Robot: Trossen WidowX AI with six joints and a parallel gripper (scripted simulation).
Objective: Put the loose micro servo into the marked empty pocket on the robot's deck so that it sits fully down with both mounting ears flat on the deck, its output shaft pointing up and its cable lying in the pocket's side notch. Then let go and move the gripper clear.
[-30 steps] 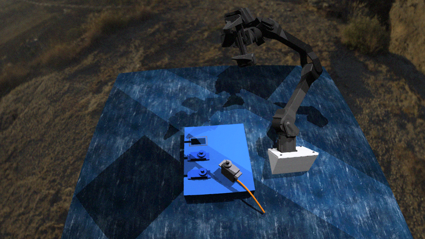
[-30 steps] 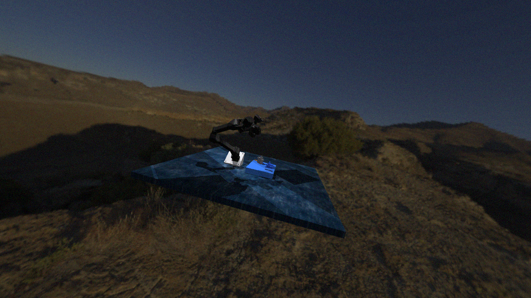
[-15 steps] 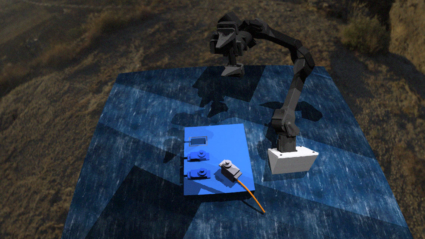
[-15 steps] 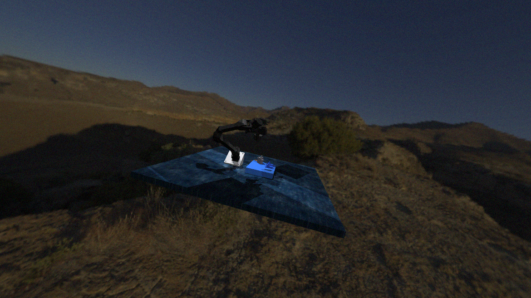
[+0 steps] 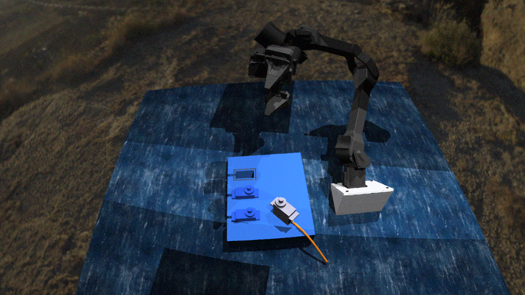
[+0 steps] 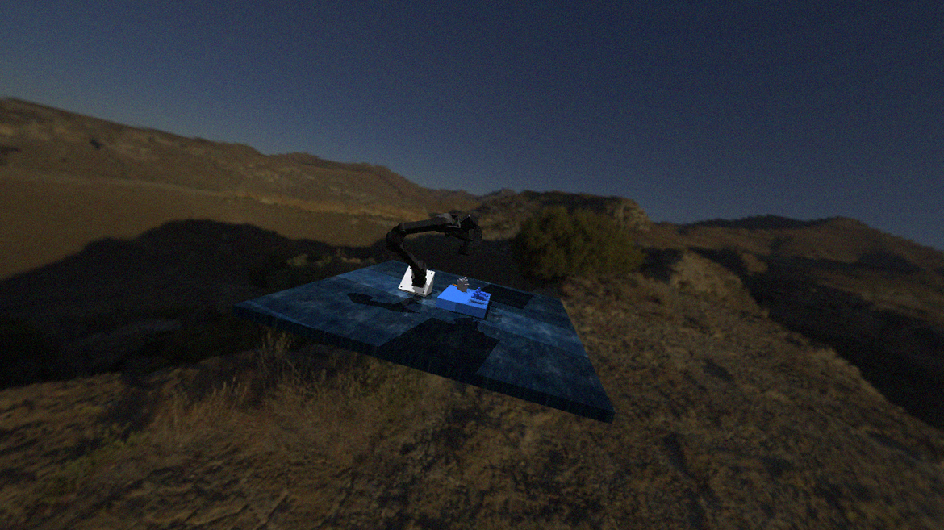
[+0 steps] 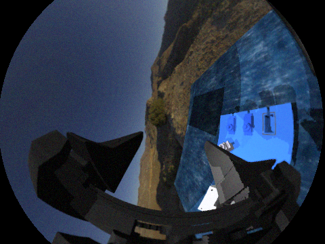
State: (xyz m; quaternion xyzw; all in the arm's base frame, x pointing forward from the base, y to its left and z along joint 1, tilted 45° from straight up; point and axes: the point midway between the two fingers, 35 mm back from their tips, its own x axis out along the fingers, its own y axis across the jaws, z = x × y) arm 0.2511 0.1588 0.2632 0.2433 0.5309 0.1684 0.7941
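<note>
The blue deck lies 330 mm below my gripper tip, 40 mm to the left of it and 40 mm behind it.
</note>
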